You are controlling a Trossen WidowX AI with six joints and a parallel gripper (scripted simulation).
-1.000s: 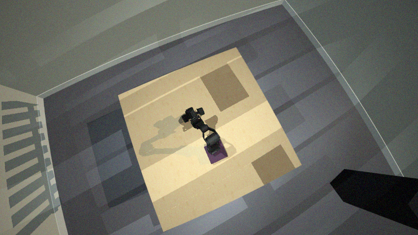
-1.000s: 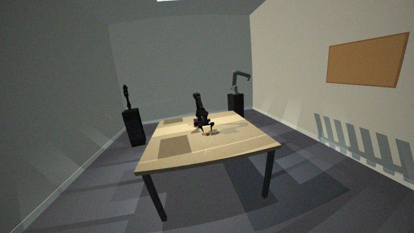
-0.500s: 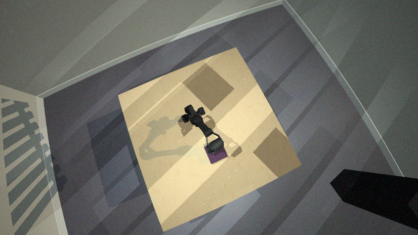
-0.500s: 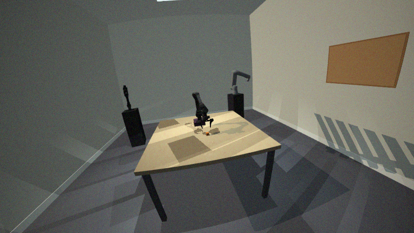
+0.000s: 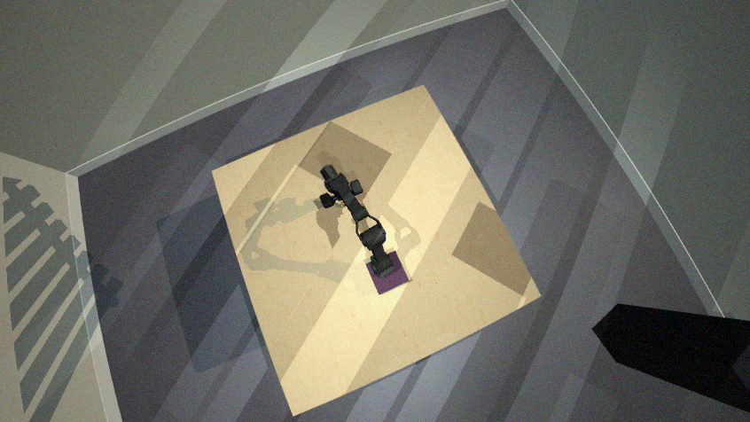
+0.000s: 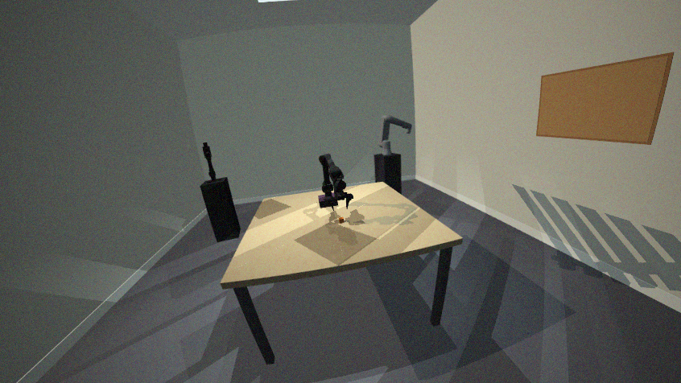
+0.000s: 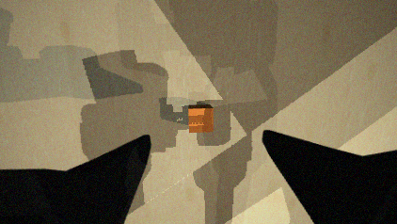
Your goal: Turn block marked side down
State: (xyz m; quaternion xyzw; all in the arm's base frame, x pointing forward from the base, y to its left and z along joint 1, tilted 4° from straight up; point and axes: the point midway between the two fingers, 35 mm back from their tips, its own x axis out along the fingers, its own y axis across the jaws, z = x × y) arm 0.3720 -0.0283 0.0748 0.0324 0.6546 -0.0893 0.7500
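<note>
The orange block lies 8 cm below my gripper tip and 1 cm behind it.
</note>
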